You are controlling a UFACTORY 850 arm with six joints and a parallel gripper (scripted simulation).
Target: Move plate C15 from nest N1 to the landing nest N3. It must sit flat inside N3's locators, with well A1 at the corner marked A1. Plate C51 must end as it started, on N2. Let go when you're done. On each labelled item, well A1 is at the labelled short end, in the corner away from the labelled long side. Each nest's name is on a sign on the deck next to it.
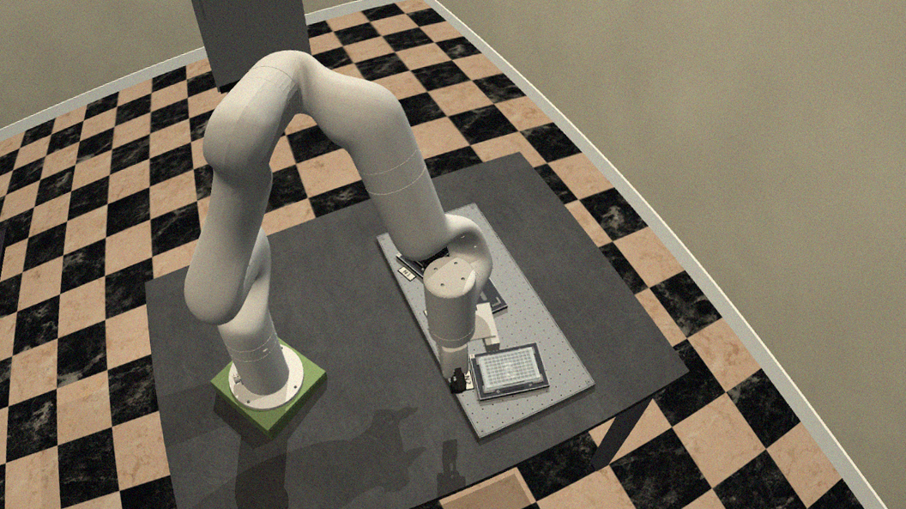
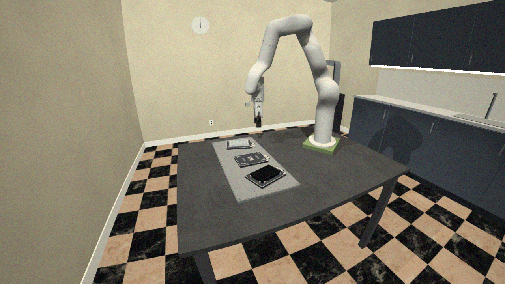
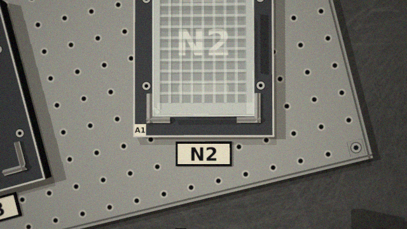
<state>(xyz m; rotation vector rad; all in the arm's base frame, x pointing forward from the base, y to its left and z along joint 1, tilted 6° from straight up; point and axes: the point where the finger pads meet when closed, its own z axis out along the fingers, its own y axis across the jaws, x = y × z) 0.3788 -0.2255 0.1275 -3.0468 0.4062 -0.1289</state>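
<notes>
Right now the black plate C15 is 14 cm ahead of my hand, 41 cm to the left of it and 11 cm below it. Round my hand: dark nest base: 14 cm ahead, 22 cm to the left, 13 cm below; white plate C51: 14 cm ahead, 11 cm below.
</notes>
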